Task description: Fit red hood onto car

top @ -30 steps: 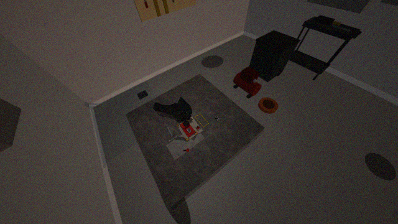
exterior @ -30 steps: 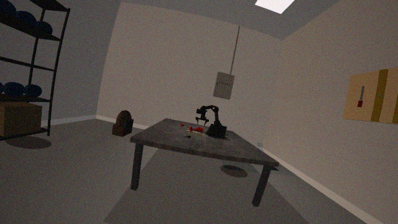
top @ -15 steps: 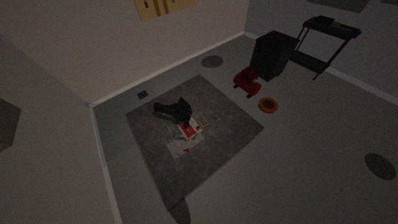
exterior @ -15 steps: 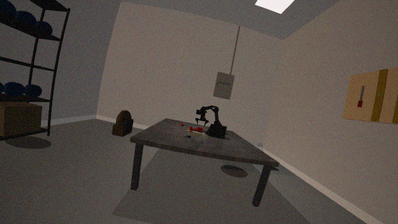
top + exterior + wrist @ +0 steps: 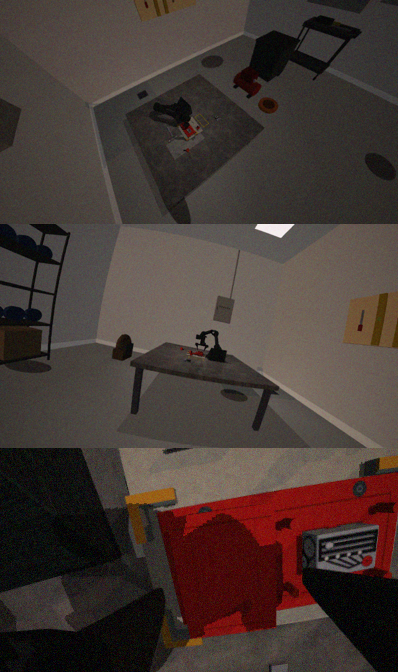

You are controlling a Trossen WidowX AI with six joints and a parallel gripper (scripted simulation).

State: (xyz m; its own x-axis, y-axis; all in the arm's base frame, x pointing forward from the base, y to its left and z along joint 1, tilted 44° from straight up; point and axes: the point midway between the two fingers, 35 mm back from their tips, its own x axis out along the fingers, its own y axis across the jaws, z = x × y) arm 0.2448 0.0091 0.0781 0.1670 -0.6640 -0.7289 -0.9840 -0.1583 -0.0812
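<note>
Right now the grey engine block is 90 mm ahead of my gripper tip, 10 mm to the left of it and 40 mm below it. Round my gripper tip: grey wheel (100 mm ahead, 390 mm to the left, 50 mm below).
</note>
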